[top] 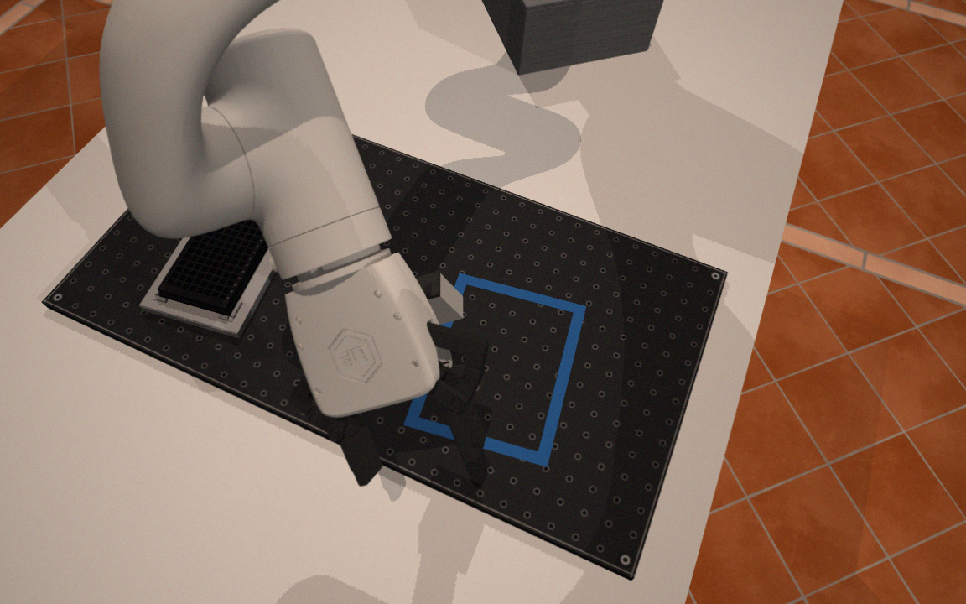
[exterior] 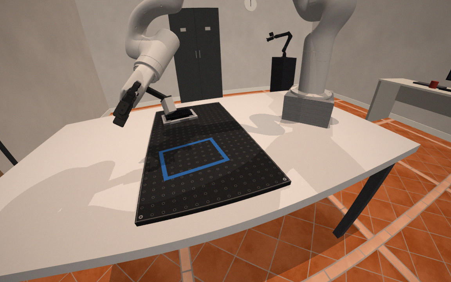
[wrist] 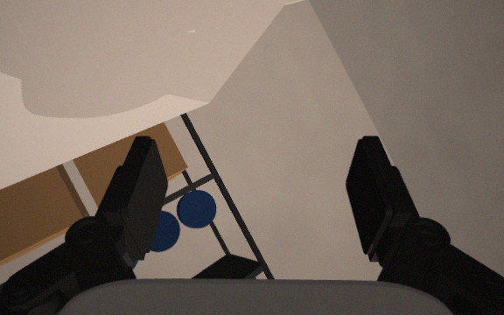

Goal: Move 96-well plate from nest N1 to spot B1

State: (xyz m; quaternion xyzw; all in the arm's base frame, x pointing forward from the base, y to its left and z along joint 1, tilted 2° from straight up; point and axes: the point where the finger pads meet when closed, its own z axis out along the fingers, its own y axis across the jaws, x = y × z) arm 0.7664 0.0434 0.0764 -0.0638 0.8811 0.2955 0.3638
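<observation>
The black 96-well plate is 190 mm behind my hand, 320 mm to the right of it and 140 mm below it. Also, from my hand: grey plate nest N1: 190 mm behind, 320 mm to the right, 150 mm below.
</observation>
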